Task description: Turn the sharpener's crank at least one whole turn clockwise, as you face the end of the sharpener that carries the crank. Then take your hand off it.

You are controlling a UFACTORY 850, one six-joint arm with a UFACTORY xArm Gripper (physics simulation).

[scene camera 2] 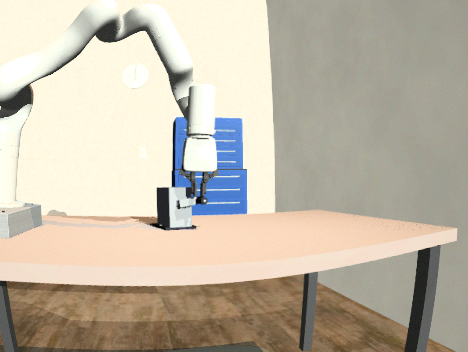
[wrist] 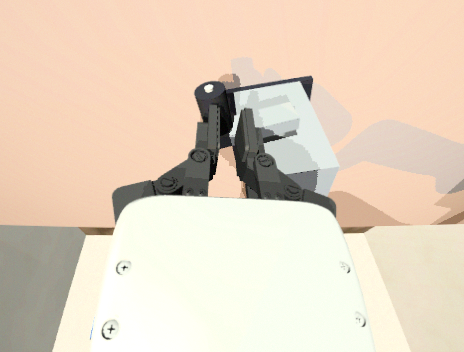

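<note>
The sharpener [scene camera 2: 181, 217] [wrist: 295, 152] stands upright on the table, a pale grey box on a dark base plate. Its crank arm [scene camera 2: 184, 203] lies about level and points right in the scene view. The black crank knob [scene camera 2: 203, 201] [wrist: 210, 94] is at its outer end, beside the box. My gripper [scene camera 2: 199, 195] [wrist: 227, 122] points down at the knob, nearly shut, with a narrow gap and nothing held between the fingers. In the wrist view the left finger overlaps the knob and hides part of it; the right finger is beside the box. Contact cannot be told.
The pale table [scene camera 2: 300, 240] [wrist: 100, 100] carries the robot base [scene camera 2: 20, 220] at the left in the scene view. A blue drawer cabinet [scene camera 2: 230, 182] stands behind the table. The grey wall [scene camera 2: 370, 125] is at the right.
</note>
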